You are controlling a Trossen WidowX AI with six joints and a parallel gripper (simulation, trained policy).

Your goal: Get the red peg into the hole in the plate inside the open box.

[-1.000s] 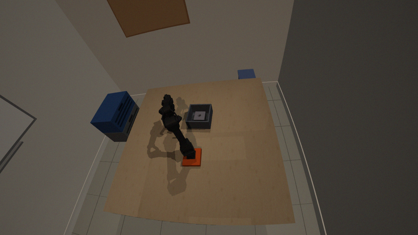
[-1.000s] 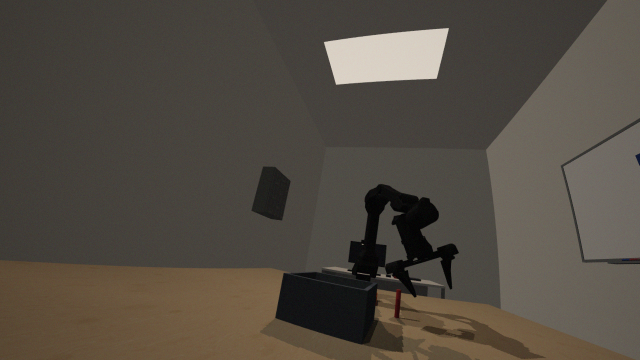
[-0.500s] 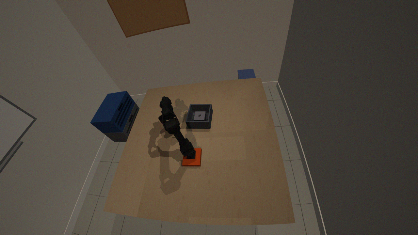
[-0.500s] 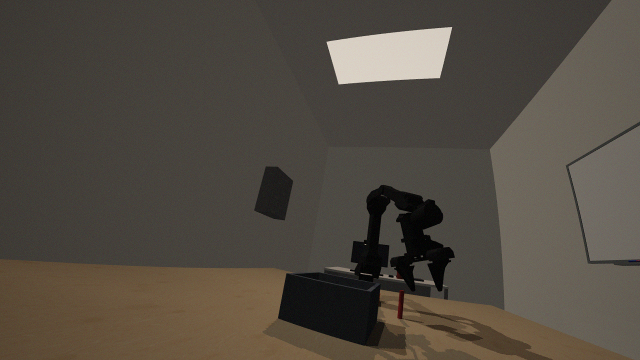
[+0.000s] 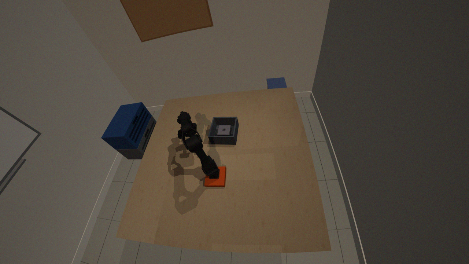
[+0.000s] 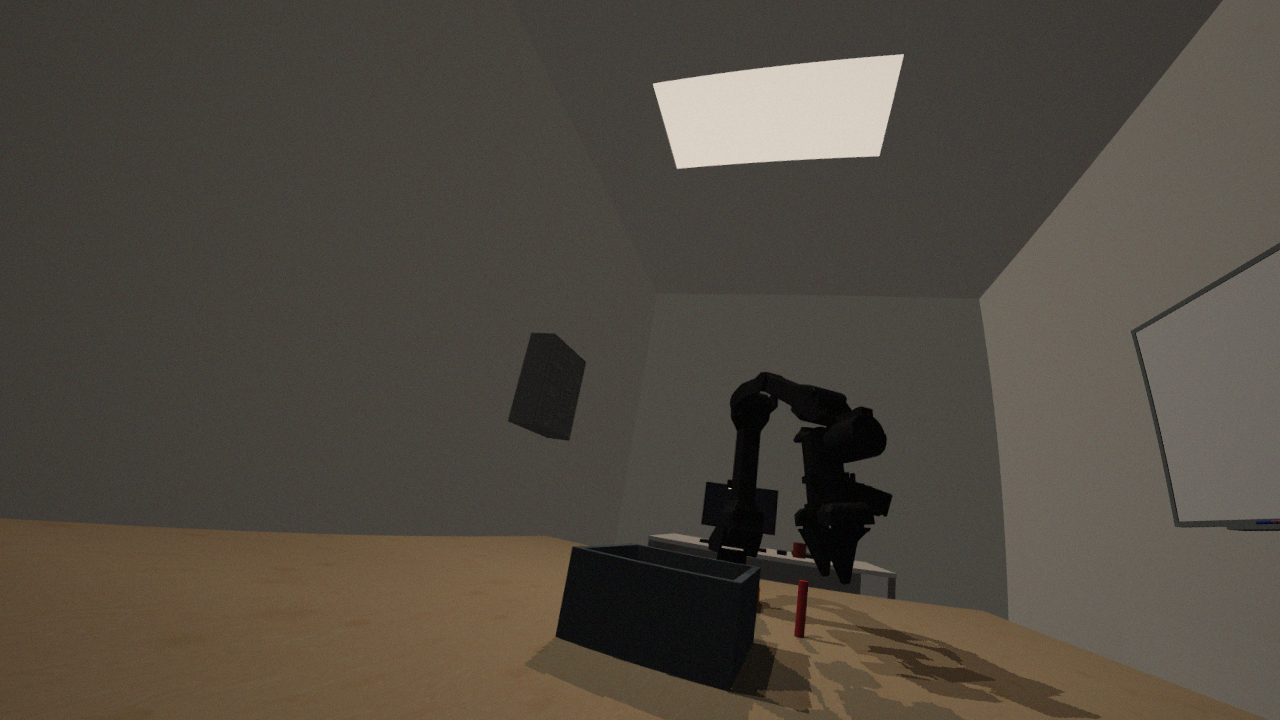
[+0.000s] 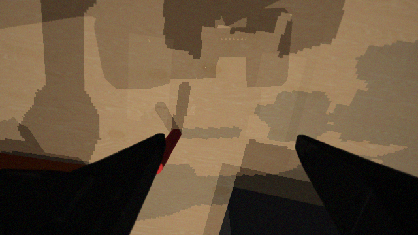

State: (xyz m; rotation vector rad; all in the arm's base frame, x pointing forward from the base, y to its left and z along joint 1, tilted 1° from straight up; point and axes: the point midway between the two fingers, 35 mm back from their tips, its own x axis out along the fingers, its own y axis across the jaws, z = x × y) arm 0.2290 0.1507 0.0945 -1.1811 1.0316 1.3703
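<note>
Now: the red peg 6 cm behind my gripper tip, 5 cm below it and 4 cm to the right of it. Round my gripper tip: dark box (21 cm to the right, 11 cm ahead, 7 cm below); then plate (21 cm to the right, 11 cm ahead, 5 cm below).
</note>
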